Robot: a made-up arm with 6 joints. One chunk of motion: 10 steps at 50 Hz.
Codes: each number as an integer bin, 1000 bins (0 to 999) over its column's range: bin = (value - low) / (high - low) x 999, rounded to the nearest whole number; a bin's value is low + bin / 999 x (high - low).
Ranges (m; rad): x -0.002..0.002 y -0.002..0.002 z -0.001..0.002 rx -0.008..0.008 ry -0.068..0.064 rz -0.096..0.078
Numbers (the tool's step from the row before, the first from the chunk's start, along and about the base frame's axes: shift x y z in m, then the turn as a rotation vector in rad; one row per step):
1: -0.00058 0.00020 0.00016 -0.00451 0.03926 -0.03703
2: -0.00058 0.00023 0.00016 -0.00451 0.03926 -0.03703
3: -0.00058 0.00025 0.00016 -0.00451 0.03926 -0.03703
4: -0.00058 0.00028 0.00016 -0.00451 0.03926 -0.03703
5: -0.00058 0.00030 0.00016 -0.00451 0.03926 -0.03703
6: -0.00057 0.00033 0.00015 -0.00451 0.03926 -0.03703
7: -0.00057 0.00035 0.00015 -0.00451 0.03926 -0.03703
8: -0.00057 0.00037 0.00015 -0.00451 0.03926 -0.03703
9: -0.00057 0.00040 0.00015 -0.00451 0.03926 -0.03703
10: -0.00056 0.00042 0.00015 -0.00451 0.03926 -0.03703
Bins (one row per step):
1: 355 549 386 218 812 339
2: 355 557 386 218 812 339
3: 355 562 386 218 812 339
4: 355 569 386 218 812 339
5: 355 574 386 218 812 339
6: 357 582 383 218 812 339
7: 357 587 383 218 812 339
8: 357 592 383 218 812 339
9: 357 599 383 218 812 339
10: 360 604 383 218 812 339

